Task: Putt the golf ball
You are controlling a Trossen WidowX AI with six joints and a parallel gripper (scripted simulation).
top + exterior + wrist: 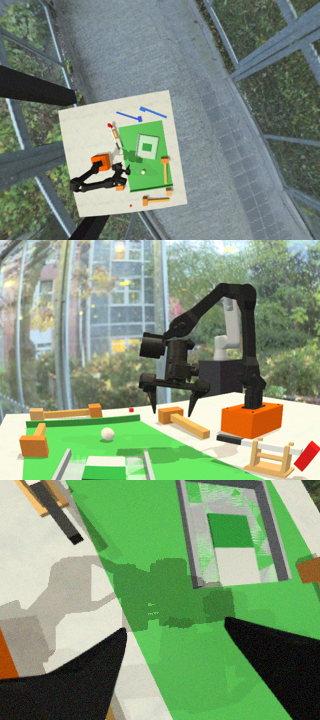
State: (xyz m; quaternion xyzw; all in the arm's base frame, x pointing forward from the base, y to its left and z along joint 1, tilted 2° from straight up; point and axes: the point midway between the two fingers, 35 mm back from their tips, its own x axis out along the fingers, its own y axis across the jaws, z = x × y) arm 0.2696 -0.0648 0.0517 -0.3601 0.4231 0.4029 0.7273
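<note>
The red putter lies 30 cm to the left of my gripper tip, 6 cm behind it and 5 cm below it. Round my gripper tip: small wooden rack 31 cm to the left, 7 cm below, 6 cm behind; then white golf ball 16 cm to the right, 13 cm ahead, 8 cm below; then green mat 19 cm ahead, 10 cm below, 2 cm to the right.
</note>
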